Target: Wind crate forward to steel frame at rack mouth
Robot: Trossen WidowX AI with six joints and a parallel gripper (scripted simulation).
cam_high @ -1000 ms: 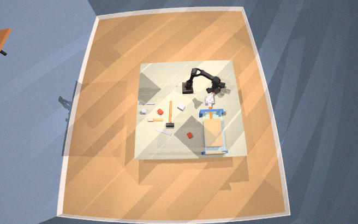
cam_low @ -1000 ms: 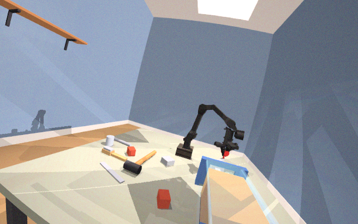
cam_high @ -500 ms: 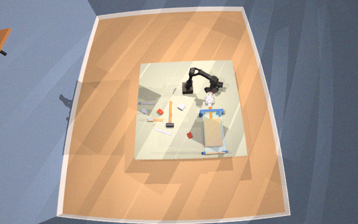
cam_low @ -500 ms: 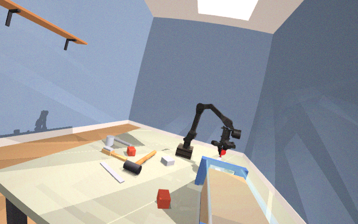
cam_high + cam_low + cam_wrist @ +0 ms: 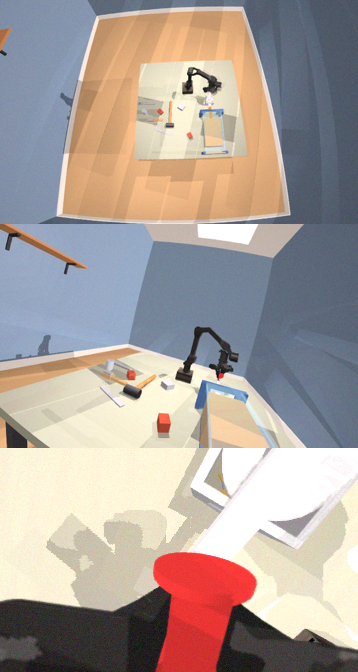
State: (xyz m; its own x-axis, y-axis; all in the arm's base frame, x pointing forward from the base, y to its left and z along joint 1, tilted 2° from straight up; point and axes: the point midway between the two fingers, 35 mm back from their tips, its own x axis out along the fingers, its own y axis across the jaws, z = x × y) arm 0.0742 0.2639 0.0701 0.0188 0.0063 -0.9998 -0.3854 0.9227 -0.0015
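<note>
My gripper tip is 40 mm short of the crank arm and 10 mm above it. Round my gripper tip: blue steel frame: 260 mm ahead, 10 mm to the right, 10 mm below; then white hand winch: 80 mm ahead, 20 mm to the right, 90 mm below; then red knob: 20 mm above.
</note>
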